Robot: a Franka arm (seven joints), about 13 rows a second.
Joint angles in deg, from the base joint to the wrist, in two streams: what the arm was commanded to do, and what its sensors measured. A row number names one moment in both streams.
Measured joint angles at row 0:
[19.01 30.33 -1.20 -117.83 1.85 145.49 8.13]
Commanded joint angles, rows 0 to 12:
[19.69 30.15 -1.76 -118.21 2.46 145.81 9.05]
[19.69 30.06 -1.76 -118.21 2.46 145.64 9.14]
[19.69 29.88 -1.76 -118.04 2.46 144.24 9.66]
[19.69 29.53 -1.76 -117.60 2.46 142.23 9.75]
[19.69 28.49 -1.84 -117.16 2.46 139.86 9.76]
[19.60 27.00 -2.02 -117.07 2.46 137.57 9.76]
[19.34 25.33 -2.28 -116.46 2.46 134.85 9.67]
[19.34 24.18 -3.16 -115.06 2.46 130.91 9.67]
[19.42 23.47 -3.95 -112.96 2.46 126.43 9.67]
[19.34 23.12 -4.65 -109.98 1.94 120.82 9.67]
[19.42 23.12 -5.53 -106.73 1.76 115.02 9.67]
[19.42 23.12 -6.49 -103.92 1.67 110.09 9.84]
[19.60 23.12 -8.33 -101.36 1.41 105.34 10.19]
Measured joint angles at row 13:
[19.01 22.87 -5.75 -106.73 1.80 113.63 8.76]
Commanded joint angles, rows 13 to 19:
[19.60 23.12 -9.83 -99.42 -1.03 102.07 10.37]
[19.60 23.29 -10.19 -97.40 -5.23 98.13 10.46]
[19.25 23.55 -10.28 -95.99 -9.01 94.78 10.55]
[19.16 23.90 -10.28 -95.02 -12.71 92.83 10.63]
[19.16 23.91 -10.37 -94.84 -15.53 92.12 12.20]
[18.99 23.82 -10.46 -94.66 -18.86 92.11 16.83]
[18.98 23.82 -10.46 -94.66 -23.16 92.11 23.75]
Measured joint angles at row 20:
[18.73 22.48 -10.49 -96.76 -17.22 93.83 14.81]
